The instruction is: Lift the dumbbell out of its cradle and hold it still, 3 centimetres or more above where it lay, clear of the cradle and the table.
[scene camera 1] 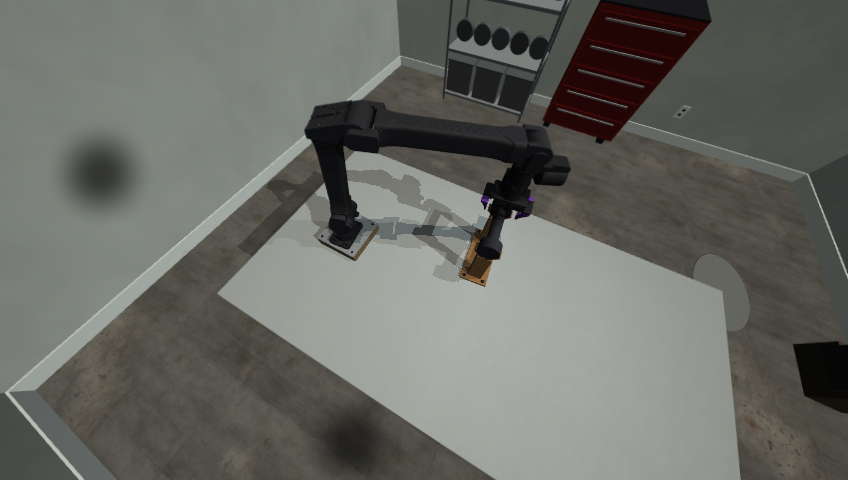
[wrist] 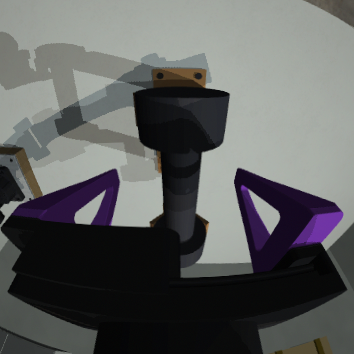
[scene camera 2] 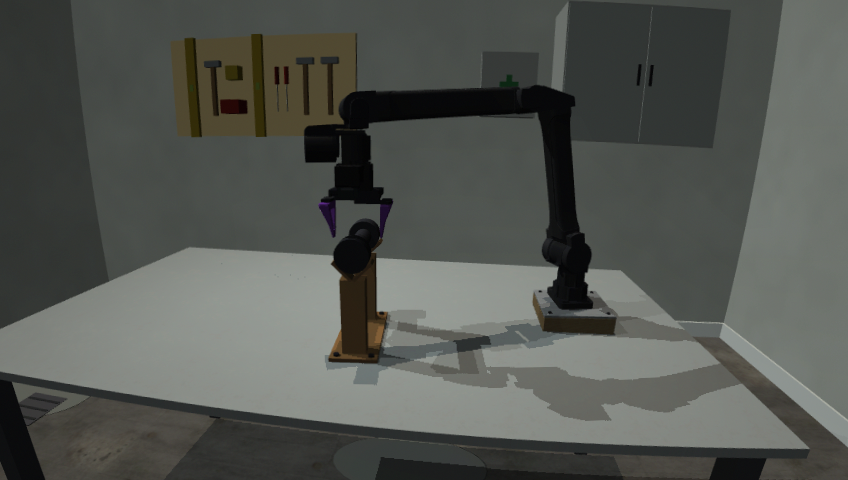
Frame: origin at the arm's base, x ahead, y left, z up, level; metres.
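Seen in the pictures: gripper, fingertip midpoint: (scene camera 1: 499, 213) (wrist: 176, 174) (scene camera 2: 357, 237); arm's base, origin of the base link: (scene camera 1: 346, 233) (wrist: 7, 182) (scene camera 2: 568, 299).
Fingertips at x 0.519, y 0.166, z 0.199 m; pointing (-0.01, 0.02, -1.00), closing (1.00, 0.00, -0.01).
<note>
Offsets run from my fingertips to a thing's top centre. Level surfaces: height alone.
The dark dumbbell @(dx +0.003, dy -0.039, dz +0.011 m) (scene camera 1: 489, 248) (scene camera 2: 351, 254) (wrist: 182, 120) rests lengthwise on the two V-topped posts of the orange-brown cradle @(dx +0.003, dy -0.039, dz -0.035 m) (scene camera 1: 477, 267) (scene camera 2: 353, 315) (wrist: 178, 73), which stands upright on the table. My gripper (scene camera 1: 503, 210) (scene camera 2: 357, 237) (wrist: 176, 174) is wide open with nothing held, pointing down over the dumbbell toward its far head in the second scene view. Its purple fingers stand on either side of the dumbbell, with gaps on both sides. In the wrist view the handle runs between the fingertips. In the first scene view the gripper partly hides the far head.
The arm's base plate (scene camera 1: 367, 242) (scene camera 2: 578, 324) stands on the white table @(dz -0.243 m) (scene camera 1: 565, 356) (scene camera 2: 208, 333), to the cradle's right in the second scene view. A shelf rack (scene camera 1: 498, 64), a red drawer cabinet (scene camera 1: 624, 71) and a tool board (scene camera 2: 226, 127) are beyond the table.
</note>
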